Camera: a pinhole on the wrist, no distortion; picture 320 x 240 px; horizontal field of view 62.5 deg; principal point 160.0 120.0 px. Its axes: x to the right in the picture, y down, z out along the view. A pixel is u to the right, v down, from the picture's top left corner.
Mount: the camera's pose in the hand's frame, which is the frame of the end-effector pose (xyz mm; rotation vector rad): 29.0 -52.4 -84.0 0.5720 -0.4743 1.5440
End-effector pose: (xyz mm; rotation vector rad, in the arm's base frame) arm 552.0 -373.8 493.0 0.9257 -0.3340 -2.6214
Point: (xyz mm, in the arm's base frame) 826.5 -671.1 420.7
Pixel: behind the camera
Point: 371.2 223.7 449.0
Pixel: 10.8 195.0
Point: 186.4 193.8 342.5
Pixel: 19.3 95.0
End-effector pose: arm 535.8 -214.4 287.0 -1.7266 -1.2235 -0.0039
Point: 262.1 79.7 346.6
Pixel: 217.2 90.8
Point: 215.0 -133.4 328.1
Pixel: 167.5 223.3
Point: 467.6 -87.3 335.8
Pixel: 296.9 52.5
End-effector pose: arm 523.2 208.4 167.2 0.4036 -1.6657 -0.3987
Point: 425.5 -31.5 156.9
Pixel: 139.8 40.8
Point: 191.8 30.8 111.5
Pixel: 266.5 104.2
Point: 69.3 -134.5 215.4
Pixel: 232.6 24.9
